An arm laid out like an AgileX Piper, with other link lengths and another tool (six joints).
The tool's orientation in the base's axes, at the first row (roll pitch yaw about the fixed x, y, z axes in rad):
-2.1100, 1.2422, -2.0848
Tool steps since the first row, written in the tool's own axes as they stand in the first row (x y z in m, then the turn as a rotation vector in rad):
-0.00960, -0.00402, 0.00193, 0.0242, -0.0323, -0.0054
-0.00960, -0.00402, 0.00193, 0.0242, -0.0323, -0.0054
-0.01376, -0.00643, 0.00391, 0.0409, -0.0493, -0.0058
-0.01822, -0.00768, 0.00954, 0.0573, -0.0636, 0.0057
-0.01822, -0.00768, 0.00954, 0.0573, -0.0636, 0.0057
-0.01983, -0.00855, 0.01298, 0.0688, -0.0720, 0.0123
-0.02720, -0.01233, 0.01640, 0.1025, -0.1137, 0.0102
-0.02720, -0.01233, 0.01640, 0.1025, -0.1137, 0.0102
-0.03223, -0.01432, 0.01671, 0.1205, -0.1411, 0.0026
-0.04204, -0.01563, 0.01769, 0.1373, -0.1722, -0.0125
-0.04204, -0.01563, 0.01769, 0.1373, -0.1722, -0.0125
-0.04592, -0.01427, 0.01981, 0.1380, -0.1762, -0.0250
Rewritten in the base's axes. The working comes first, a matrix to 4 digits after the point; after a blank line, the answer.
The tool's axes in the first row as the columns of a matrix, in the base's axes (used below as rounded here):
-0.1587, -0.0478, 0.9862
-0.2810, 0.9597, 0.0013
-0.9465, -0.2769, -0.1657

0.00362, -0.00116, 0.00988, -0.0076, -0.0378, -0.0131
0.00362, -0.00116, 0.00988, -0.0076, -0.0378, -0.0131
0.00635, -0.00230, 0.01416, -0.0099, -0.0588, -0.0241
0.01267, -0.00224, 0.01779, -0.0004, -0.0771, -0.0376
0.01267, -0.00224, 0.01779, -0.0004, -0.0771, -0.0376
0.01636, -0.00262, 0.01899, 0.0047, -0.0884, -0.0472
0.02108, -0.00417, 0.02644, -0.0008, -0.1379, -0.0672
0.02108, -0.00417, 0.02644, -0.0008, -0.1379, -0.0672
0.02228, -0.00466, 0.03170, -0.0098, -0.1693, -0.0754
0.02486, -0.00316, 0.04119, -0.0259, -0.2039, -0.0802
0.02486, -0.00316, 0.04119, -0.0259, -0.2039, -0.0802
0.02751, -0.00077, 0.04413, -0.0381, -0.2079, -0.0777

